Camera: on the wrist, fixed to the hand. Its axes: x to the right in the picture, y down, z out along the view.
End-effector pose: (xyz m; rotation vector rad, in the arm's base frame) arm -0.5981 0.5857 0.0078 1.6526 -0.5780 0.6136
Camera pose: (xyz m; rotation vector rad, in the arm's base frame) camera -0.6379 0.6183 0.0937 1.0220 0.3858 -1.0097
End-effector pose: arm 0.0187 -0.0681 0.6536 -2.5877 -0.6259 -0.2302
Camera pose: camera 0.0798 -0.1459 0.6690 1.3517 2.2316 0.3683
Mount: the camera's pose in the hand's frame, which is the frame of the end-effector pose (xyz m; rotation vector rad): 0.0276 0.0838 -0.0474 -0.7249 -0.3742 -1.6444
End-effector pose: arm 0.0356 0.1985 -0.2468 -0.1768 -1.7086 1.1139
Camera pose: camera 0.0299 0.2892 -0.2889 0.9022 -1.7242 -0.7217
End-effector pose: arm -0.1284 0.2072 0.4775 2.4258 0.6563 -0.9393
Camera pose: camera -0.0389 0.1756 0.5094 0.6642 2.3390 -1.2142
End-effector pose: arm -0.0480 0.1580 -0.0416 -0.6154 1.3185 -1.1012
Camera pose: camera -0.0728 0.1775 -0.1366 -2.5659 0.6372 -1.5400
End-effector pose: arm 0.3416 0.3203 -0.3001 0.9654 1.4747 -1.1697
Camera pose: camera 0.4060 0.3852 -0.3409 -1.1950 2.0462 -1.4588
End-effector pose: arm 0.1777 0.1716 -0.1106 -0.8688 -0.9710 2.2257
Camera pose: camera 0.1761 0.1617 -0.2103 0.2503 -1.7514 0.5687
